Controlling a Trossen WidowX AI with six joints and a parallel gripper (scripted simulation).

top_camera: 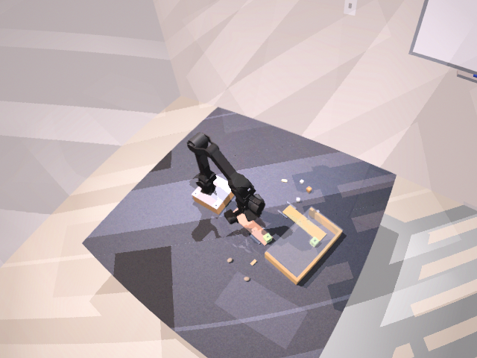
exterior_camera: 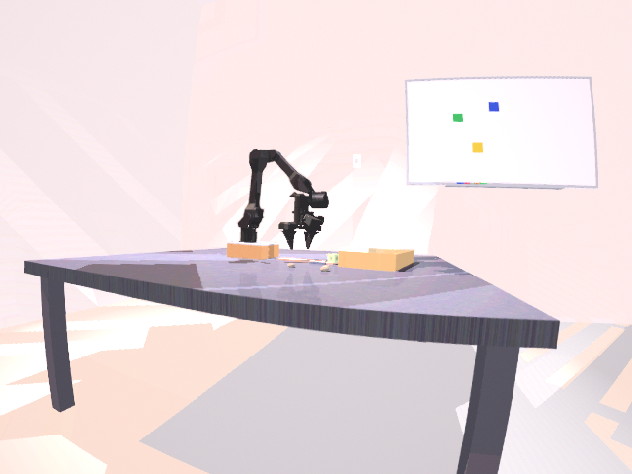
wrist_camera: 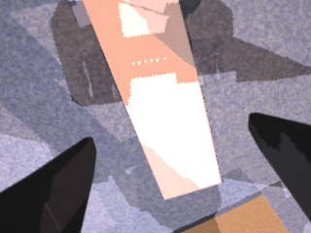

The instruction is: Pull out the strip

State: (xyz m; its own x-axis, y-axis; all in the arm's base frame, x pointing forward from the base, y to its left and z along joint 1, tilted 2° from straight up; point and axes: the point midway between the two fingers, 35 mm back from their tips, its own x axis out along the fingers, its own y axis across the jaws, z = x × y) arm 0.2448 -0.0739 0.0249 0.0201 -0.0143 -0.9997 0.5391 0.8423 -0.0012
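Now: the salmon strip 40 mm below my gripper tip, 30 mm ahead of it and 10 mm to the right of it.
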